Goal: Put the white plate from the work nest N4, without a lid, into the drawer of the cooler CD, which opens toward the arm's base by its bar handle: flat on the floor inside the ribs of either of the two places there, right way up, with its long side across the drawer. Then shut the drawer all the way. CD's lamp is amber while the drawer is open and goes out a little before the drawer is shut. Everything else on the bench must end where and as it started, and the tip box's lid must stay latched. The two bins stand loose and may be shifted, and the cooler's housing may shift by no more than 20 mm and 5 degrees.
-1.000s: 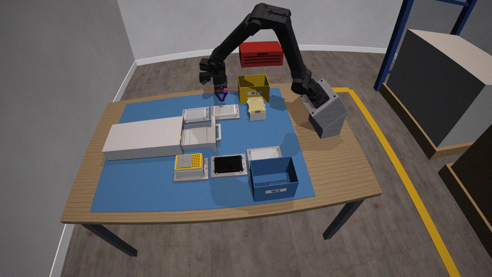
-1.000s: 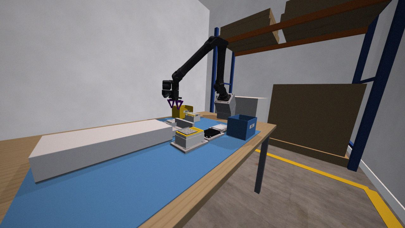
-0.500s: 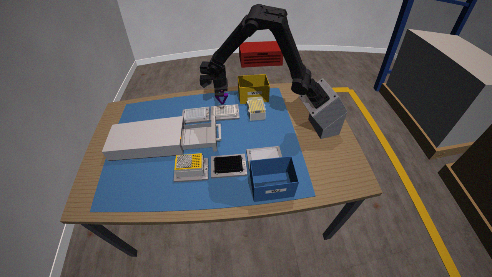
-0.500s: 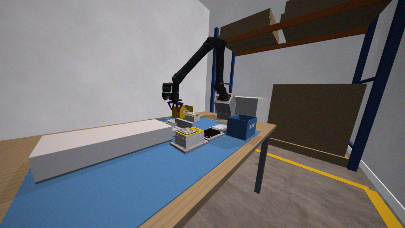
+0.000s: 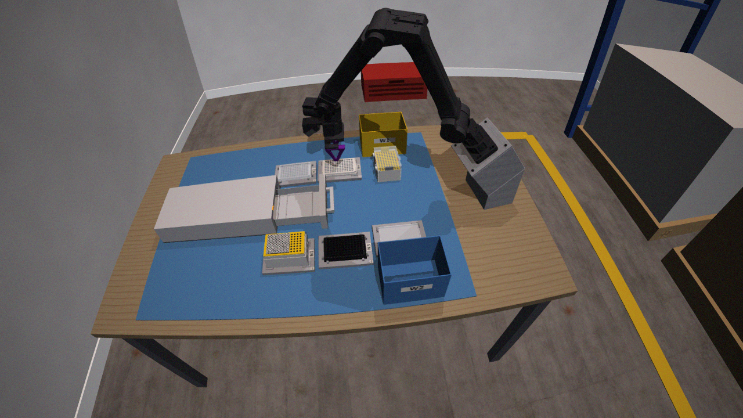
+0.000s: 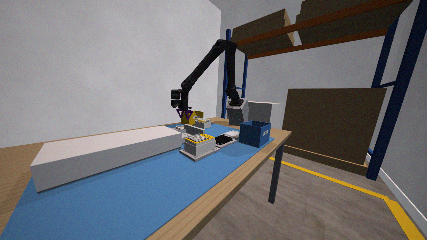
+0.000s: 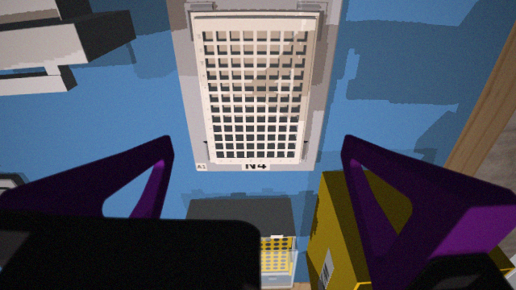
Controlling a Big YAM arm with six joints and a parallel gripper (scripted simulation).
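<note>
The grey nest lies 90 mm below my hand. The rest, counted from my hand: yellow bin W1: 200 mm behind, 110 mm to the right, 60 mm below; then drawer: 200 mm ahead, 160 mm to the left, 70 mm below; then cooler CD: 320 mm ahead, 150 mm to the left, 60 mm below.
</note>
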